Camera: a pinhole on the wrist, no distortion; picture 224 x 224 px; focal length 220.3 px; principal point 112.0 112.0 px. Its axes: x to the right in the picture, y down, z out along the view. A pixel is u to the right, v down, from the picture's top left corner.
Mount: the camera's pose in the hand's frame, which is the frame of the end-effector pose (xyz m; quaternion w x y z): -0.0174 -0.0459 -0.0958 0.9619 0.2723 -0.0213 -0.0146
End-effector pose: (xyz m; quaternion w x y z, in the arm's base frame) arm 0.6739 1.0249 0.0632 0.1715 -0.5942 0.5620 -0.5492
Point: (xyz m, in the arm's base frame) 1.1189 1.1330 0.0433
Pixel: 34.6 143.2
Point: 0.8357 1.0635 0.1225
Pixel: 95.5 136.5
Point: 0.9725 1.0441 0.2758
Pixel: 140.6 55.7
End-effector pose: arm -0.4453 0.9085 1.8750 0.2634 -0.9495 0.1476 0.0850
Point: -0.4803 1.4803 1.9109
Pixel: 59.7 42.1
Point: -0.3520 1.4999 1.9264
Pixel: 106.1 20.4
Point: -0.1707 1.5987 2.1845
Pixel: outside the picture
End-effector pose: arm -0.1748 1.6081 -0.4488 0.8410 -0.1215 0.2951 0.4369
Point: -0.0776 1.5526 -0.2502
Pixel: 40.1 189.7
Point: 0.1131 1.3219 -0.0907
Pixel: 7.6 67.2
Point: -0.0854 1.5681 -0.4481
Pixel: 177.5 143.6
